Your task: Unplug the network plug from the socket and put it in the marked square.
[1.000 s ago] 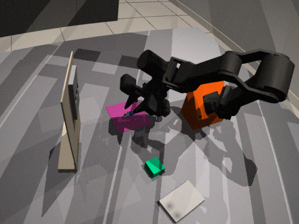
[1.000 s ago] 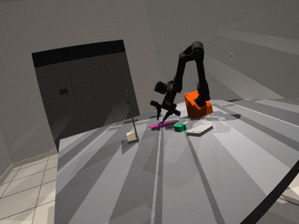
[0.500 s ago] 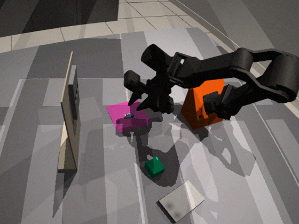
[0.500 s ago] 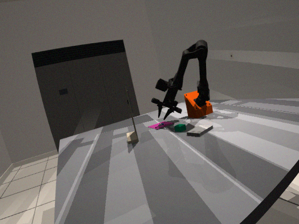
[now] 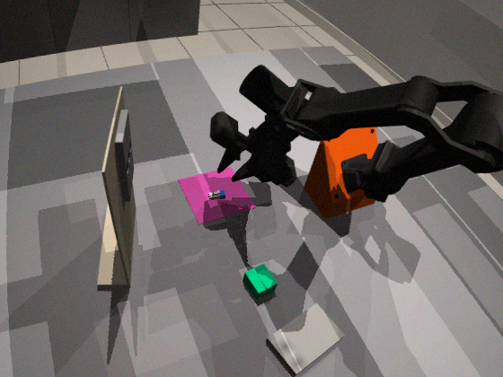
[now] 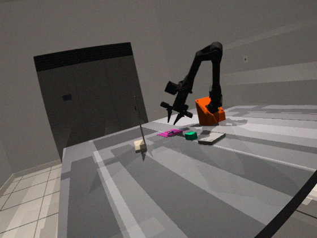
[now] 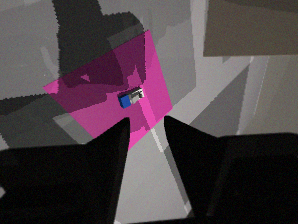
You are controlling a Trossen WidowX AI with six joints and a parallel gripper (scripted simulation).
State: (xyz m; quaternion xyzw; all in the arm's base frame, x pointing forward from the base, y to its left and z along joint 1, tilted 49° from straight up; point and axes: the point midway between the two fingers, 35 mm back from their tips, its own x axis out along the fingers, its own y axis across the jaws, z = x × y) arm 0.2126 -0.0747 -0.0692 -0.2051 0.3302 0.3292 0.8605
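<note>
The network plug is 40 mm below my gripper tip and 20 mm ahead of it. The rest, counted from my gripper tip: green cube: 210 mm to the left, 40 mm below, 30 mm ahead; magenta marked square: 50 mm below, 10 mm ahead; socket panel: 210 mm ahead, 70 mm above, 40 mm to the left.
</note>
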